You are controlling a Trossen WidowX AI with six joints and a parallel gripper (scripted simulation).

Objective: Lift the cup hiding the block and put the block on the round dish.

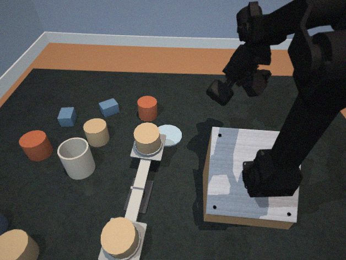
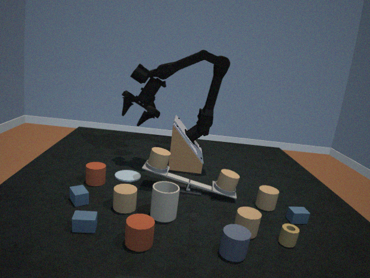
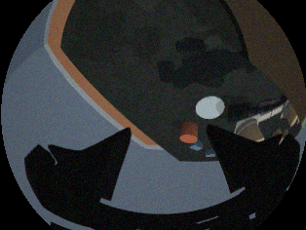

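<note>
The mint block is 26 cm ahead of my gripper tip, 38 cm to the left of it and 15 cm below it. Also, from my gripper tip: blue-grey cylinder (58 cm ahead, 35 cm to the left, 15 cm below); pale blue round dish (16 cm ahead, 2 cm to the left, 18 cm below); white hollow cylinder (42 cm ahead, 16 cm to the left, 14 cm below).
</note>
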